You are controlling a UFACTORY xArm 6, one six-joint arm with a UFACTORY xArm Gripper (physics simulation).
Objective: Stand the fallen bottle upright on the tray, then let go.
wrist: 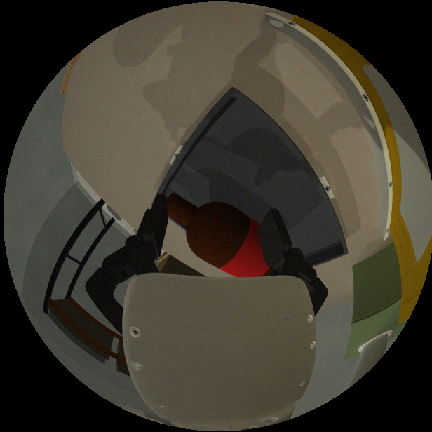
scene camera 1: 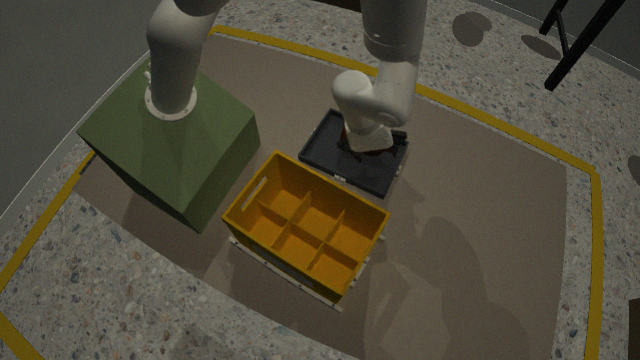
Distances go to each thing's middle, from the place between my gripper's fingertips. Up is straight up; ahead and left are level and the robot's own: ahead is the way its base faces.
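From the brown bottle [wrist: 217, 232], my hand is 40 mm to the right of it and 40 mm past it, and my hand is also 20 mm above it.
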